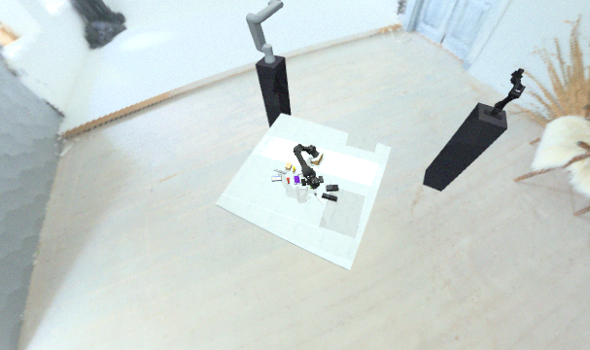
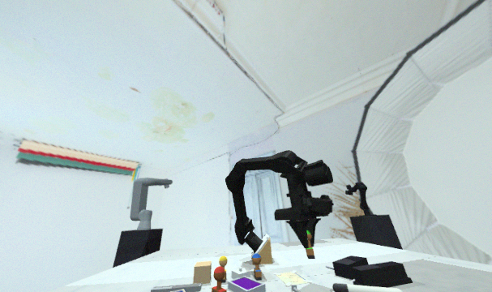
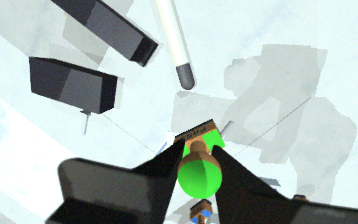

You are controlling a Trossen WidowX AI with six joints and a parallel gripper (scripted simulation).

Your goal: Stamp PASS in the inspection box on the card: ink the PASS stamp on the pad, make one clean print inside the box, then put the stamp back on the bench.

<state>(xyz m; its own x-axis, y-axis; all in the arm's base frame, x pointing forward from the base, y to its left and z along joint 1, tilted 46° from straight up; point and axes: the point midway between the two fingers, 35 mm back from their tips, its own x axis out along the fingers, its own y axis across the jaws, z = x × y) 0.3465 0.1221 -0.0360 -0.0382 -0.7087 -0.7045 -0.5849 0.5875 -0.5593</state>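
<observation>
My gripper tip is now 80 mm to the right of the marker, 80 mm above it and 40 mm short of it. Round my gripper tip: cream card (100 mm below, 100 mm behind, 40 mm to the right); blue-knobbed stamp (140 mm to the right, 120 mm behind, 70 mm below); green-knobbed stamp (right at my gripper tip).
</observation>
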